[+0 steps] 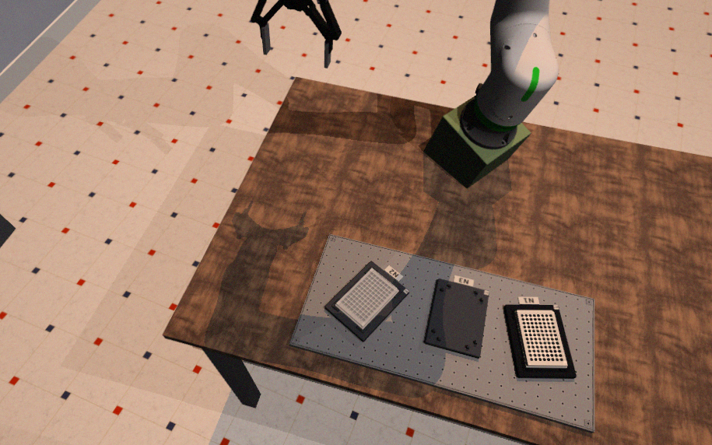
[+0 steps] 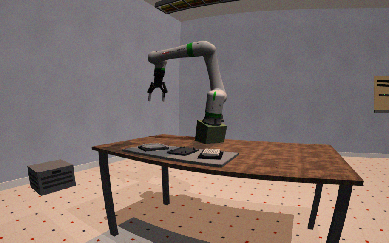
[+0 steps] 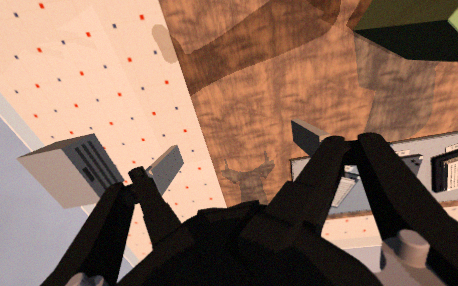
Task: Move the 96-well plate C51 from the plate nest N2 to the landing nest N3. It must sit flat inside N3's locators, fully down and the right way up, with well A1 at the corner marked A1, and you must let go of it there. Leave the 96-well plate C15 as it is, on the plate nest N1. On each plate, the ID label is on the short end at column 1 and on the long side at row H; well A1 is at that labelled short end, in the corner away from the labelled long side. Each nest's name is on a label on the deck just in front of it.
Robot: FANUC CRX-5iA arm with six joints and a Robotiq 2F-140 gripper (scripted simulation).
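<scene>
Right now the white 96-well plate C51 is 390 mm ahead of my hand, 320 mm to the left of it and 300 mm below it. The rest, counted from my hand: dark plate nest N2: 390 mm ahead, 320 mm to the left, 310 mm below; N3 label: 270 mm ahead, 520 mm to the left, 320 mm below; N2 label: 300 mm ahead, 350 mm to the left, 320 mm below.
</scene>
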